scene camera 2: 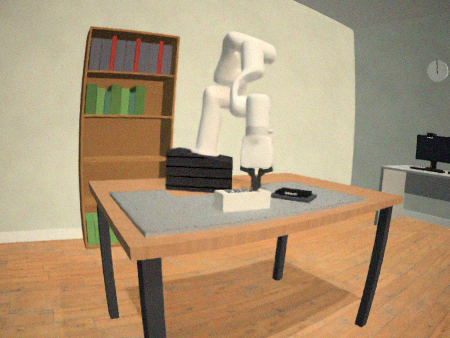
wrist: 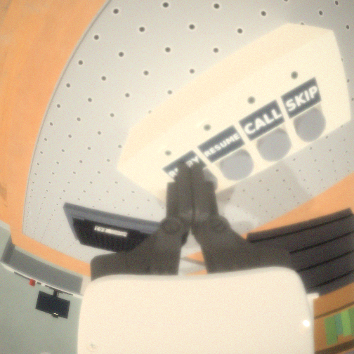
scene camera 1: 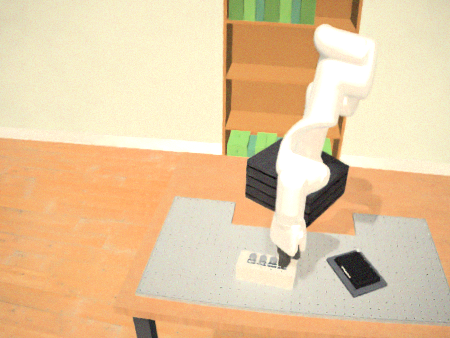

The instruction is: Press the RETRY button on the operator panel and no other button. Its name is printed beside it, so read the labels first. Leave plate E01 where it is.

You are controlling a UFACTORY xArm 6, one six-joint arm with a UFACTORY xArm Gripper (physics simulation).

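Where they show: gripper, fingertip midpoint: (scene camera 2: pixel 255 189) (scene camera 1: pixel 283 264); arm's base at its link origin: (scene camera 2: pixel 204 153).
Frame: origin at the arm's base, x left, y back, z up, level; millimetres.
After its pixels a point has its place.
The beige operator panel (scene camera 1: pixel 265 278) @(x -2, y -501, z -106 mm) (scene camera 2: pixel 245 201) @(x -14, y -502, z -103 mm) (wrist: pixel 225 95) stands on the grey mat. In the wrist view its labels read RETRY (wrist: pixel 172 170), RESUME (wrist: pixel 222 144), CALL (wrist: pixel 262 120) and SKIP (wrist: pixel 301 96), each beside a round grey button. My gripper (scene camera 1: pixel 283 265) @(x 39, y -460, z -76 mm) (scene camera 2: pixel 255 188) @(x 39, y -460, z -76 mm) (wrist: pixel 187 177) is shut and empty, pointing down at the RETRY end. Its fingertips cover part of the RETRY label and most of the RETRY button (wrist: pixel 210 176); whether they touch it is hidden. Plate E01 (scene camera 1: pixel 358 269) @(x 252, y -379, z -105 mm) (scene camera 2: pixel 294 192) @(x 234, y -398, z -105 mm) (wrist: pixel 110 242) lies apart from the panel, its label blurred.
Plate E01 rests on a dark grey tray (scene camera 1: pixel 370 290) @(x 298, y -436, z -122 mm) on the mat (scene camera 1: pixel 200 250) @(x -231, y -434, z -131 mm). A black ribbed block (scene camera 1: pixel 260 182) @(x -132, y -122, z -48 mm) (scene camera 2: pixel 199 172) @(x -63, y -149, z -64 mm) (wrist: pixel 310 250) stands under the arm at the back of the wooden table (scene camera 2: pixel 175 245) @(x -271, y -704, z -150 mm). A bookshelf (scene camera 2: pixel 176 95) stands behind.
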